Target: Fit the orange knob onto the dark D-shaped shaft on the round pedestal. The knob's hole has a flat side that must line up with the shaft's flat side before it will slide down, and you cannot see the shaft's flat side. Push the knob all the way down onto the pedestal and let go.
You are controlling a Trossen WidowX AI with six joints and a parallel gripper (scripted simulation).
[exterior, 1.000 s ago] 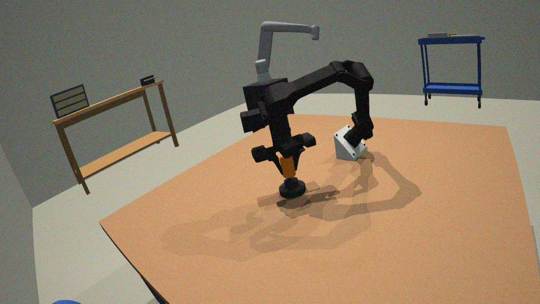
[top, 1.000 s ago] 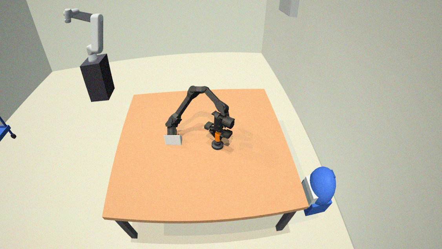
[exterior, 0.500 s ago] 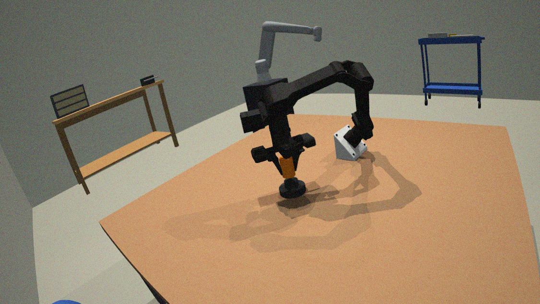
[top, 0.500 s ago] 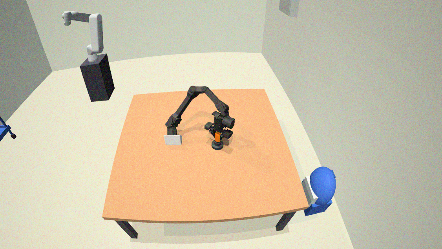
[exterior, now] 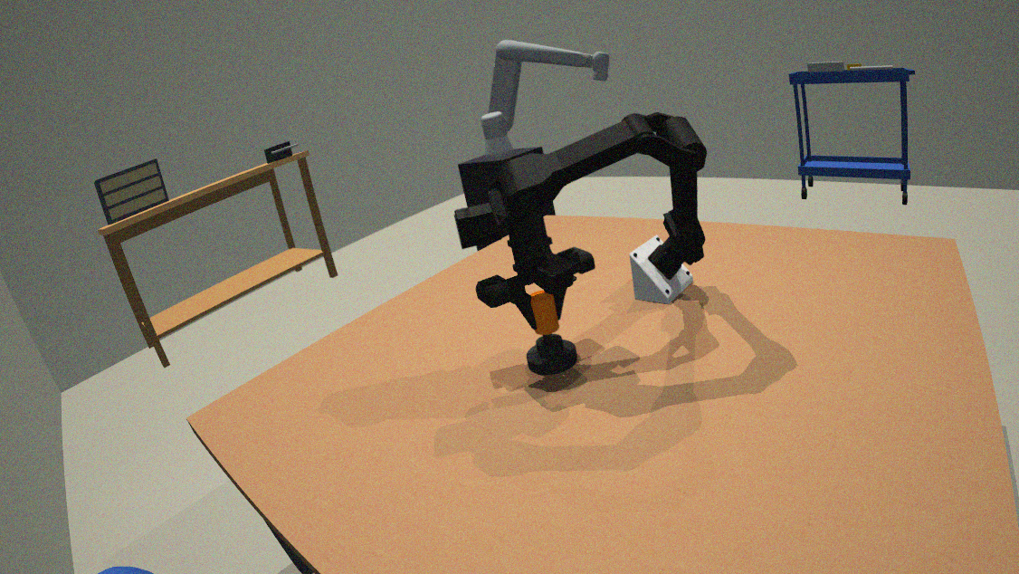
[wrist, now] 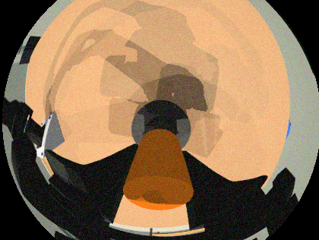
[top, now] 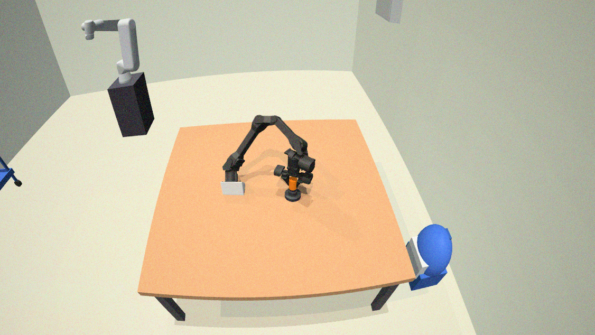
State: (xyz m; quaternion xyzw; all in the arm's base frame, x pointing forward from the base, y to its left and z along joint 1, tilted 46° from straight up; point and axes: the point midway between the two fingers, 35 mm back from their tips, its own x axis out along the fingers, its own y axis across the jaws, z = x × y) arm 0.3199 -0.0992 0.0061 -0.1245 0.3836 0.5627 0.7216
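Right now the orange knob is 2 cm above my gripper tip. From my gripper tip the other things lie so: dark round pedestal (4 cm below).
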